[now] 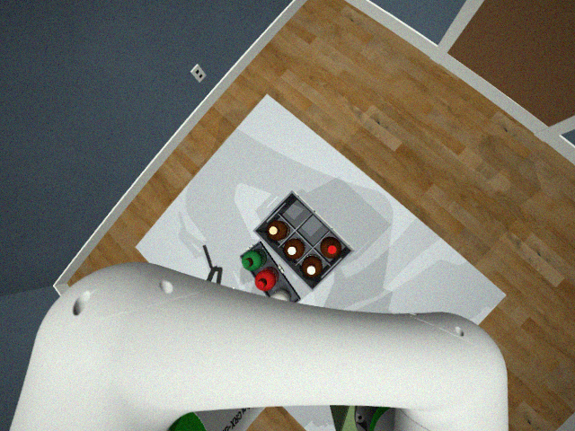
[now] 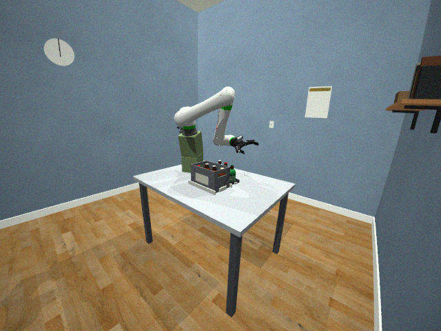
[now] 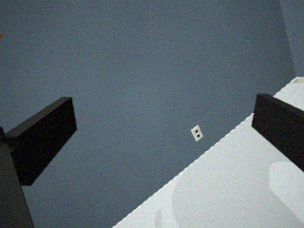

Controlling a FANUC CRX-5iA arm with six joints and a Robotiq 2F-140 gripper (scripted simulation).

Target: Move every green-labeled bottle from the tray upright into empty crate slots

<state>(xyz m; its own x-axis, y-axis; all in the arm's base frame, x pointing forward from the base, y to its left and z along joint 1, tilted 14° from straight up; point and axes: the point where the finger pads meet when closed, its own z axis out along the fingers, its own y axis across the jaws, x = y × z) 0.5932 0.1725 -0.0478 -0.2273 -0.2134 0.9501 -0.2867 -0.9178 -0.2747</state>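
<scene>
The green-labeled bottle lies 12 cm behind my hand, 8 cm to the right of it and 23 cm below it. Also, from my hand: white bottle (30 cm behind, 5 cm to the right, 23 cm below); then red-labeled bottle (21 cm behind, 7 cm to the right, 23 cm below); then dark tray (21 cm behind, 7 cm to the right, 30 cm below).
</scene>
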